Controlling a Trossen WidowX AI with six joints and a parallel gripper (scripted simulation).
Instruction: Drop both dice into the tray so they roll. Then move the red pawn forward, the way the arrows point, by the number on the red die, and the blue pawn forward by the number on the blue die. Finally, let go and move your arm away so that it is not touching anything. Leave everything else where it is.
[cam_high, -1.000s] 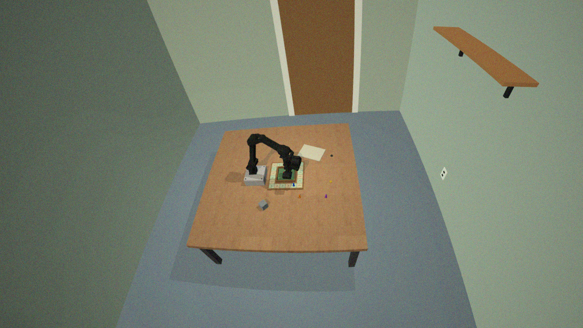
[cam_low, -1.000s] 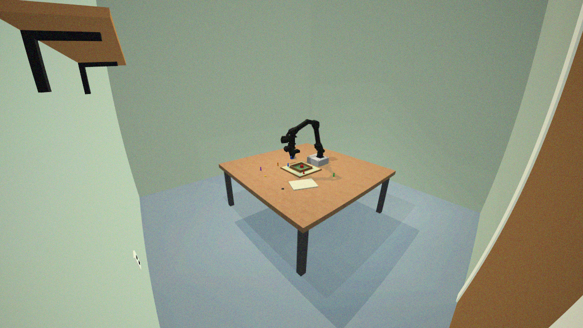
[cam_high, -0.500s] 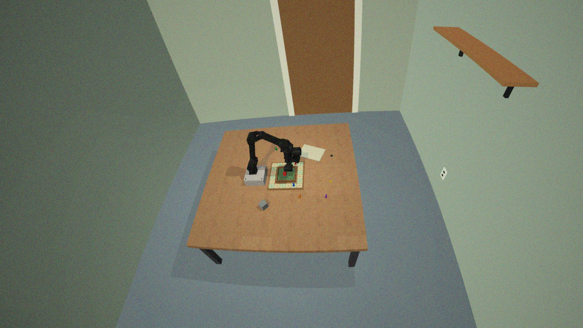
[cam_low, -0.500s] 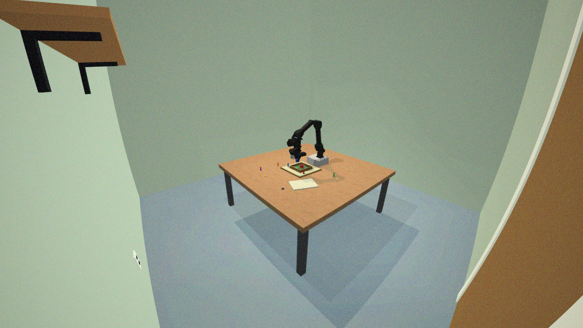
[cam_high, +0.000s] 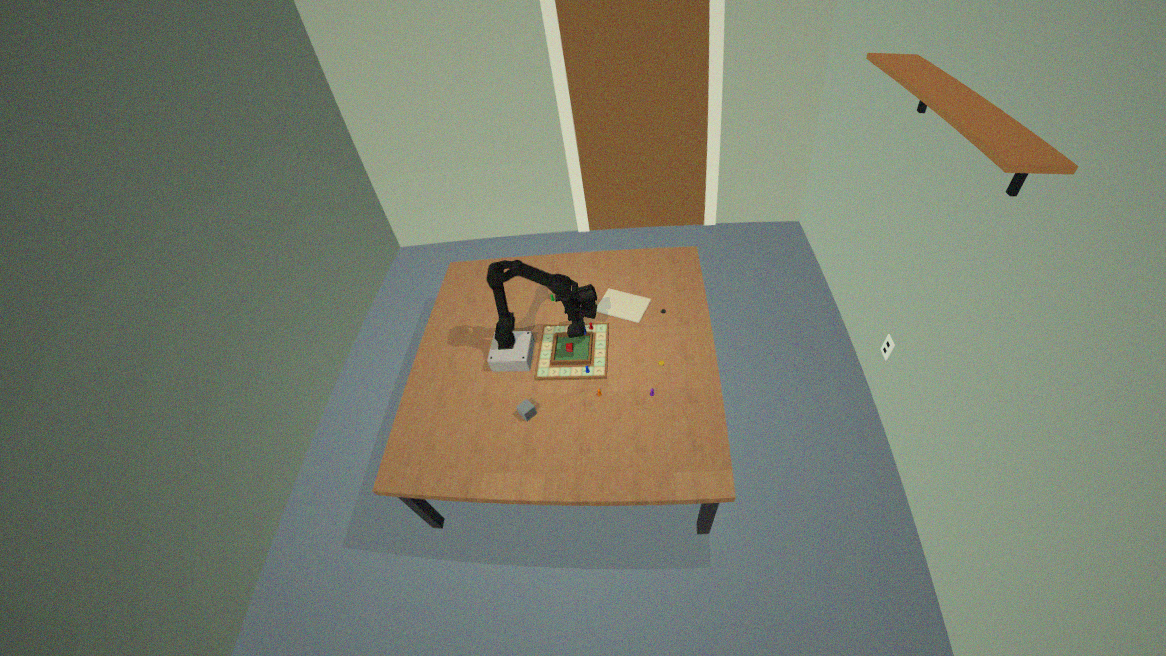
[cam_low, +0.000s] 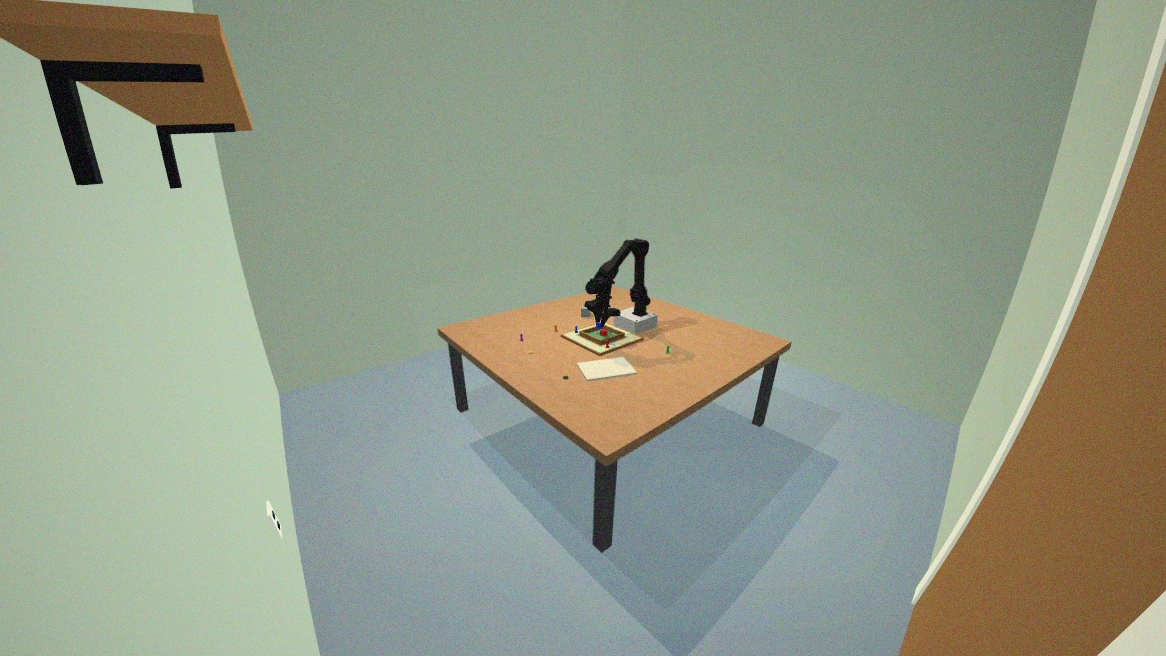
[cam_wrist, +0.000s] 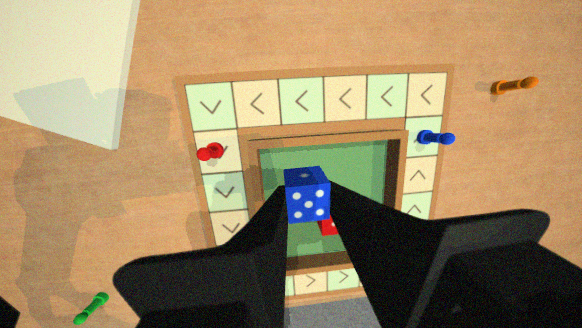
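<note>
My gripper tip is 80 mm to the right of the red pawn, 60 mm above it and 30 mm short of it. Also, from my gripper tip: green tray: 80 mm below, 50 mm behind, 30 mm to the right; blue pawn: 150 mm to the right, 60 mm below, 10 mm ahead; orange pawn: 250 mm to the right, 70 mm below, 50 mm ahead.
</note>
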